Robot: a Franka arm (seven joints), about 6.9 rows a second.
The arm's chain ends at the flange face. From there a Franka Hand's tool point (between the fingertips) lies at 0.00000 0.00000 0.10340 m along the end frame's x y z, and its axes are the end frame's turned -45 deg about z.
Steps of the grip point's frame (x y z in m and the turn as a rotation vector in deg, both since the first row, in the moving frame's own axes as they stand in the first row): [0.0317, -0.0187, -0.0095, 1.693, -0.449, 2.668]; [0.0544, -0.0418, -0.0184, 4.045, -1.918, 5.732]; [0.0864, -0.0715, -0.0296, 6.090, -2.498, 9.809]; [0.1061, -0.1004, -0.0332, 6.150, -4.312, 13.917]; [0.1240, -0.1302, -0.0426, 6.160, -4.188, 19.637]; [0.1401, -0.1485, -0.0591, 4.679, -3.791, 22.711]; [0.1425, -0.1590, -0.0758, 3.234, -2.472, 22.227]
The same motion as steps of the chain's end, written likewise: [0.0119, -0.0340, -0.0095, 0.880, -1.515, 2.668]; [0.0164, -0.0649, -0.0181, 1.504, -4.216, 5.732]; [0.0210, -0.1062, -0.0289, 2.540, -6.073, 9.809]; [0.0169, -0.1421, -0.0323, 1.300, -7.398, 13.917]; [0.0081, -0.1750, -0.0417, 1.394, -7.317, 19.637]; [0.0043, -0.2009, -0.0585, 0.628, -5.989, 22.711]; [-0.0048, -0.2109, -0.0755, 0.539, -4.035, 22.227]
